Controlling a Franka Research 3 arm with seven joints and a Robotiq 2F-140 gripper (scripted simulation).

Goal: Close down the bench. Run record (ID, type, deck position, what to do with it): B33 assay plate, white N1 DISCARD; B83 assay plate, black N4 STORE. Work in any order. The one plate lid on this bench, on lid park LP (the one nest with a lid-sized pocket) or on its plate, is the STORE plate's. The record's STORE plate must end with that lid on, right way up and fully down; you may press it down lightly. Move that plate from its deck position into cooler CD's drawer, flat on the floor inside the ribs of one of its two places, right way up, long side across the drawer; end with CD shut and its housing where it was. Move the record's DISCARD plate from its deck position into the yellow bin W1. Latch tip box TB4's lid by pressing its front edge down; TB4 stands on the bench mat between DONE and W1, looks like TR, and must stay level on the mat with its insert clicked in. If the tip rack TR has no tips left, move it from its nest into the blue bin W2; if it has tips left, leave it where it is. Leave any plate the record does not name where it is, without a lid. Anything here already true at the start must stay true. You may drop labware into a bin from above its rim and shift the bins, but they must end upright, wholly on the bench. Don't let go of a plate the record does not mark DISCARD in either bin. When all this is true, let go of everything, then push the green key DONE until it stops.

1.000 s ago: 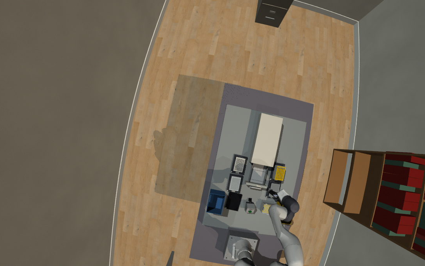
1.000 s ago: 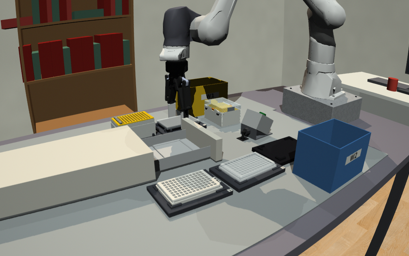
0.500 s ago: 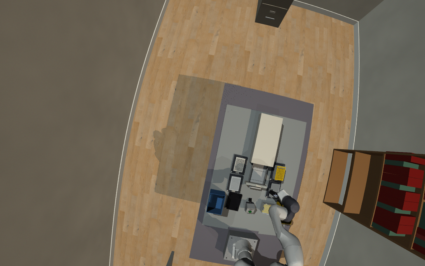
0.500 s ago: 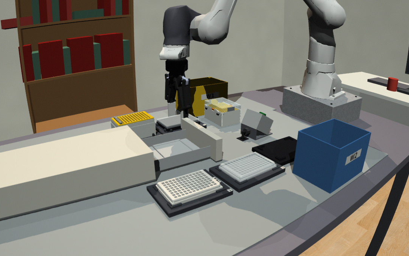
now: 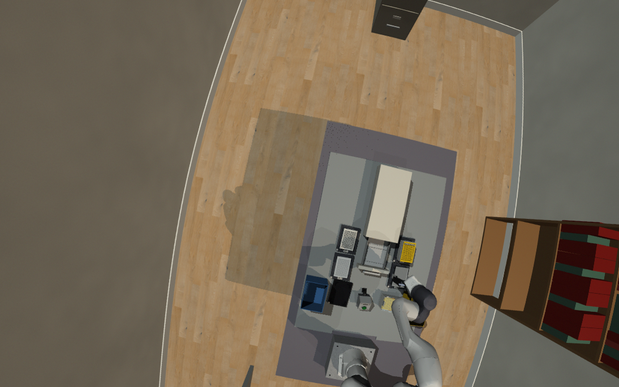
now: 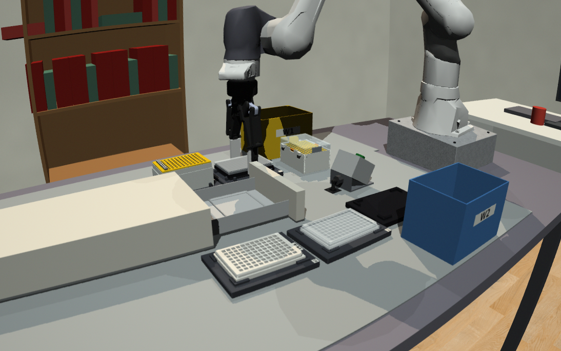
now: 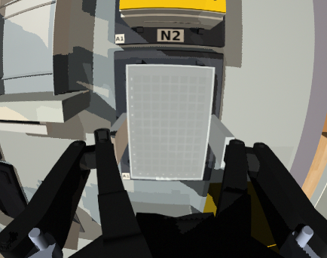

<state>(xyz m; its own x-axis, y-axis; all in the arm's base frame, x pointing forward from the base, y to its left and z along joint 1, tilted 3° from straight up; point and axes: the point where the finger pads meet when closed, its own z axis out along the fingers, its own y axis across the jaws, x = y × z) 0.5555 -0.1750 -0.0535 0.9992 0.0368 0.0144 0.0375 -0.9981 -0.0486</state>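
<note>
The nest N4 is 40 mm below my hand. Round my hand: black plate 20 mm below; clear plate lid 10 mm below; tip rack TR 160 mm ahead, 10 mm above.
</note>
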